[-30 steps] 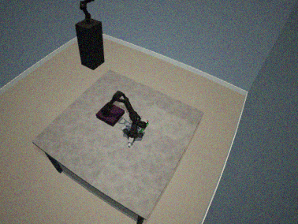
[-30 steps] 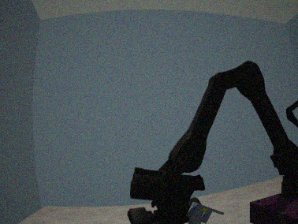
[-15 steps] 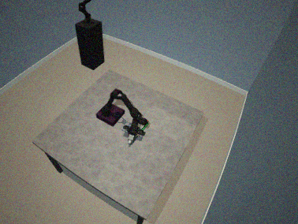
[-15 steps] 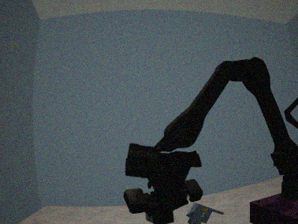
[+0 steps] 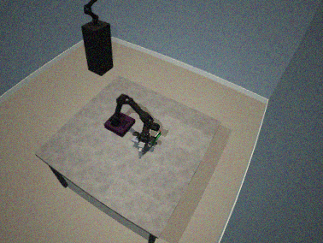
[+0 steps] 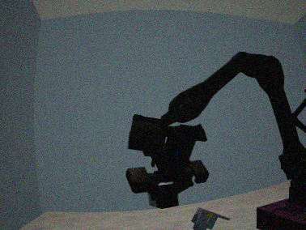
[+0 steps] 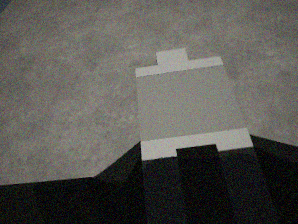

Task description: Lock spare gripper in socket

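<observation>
Right now my gripper tip is 110 mm to the right of the grey socket block, 90 mm past it and 80 mm above it. Also, from my gripper tip: green bar 220 mm to the left, 110 mm below, 10 mm ahead; then spare gripper 10 mm above.
</observation>
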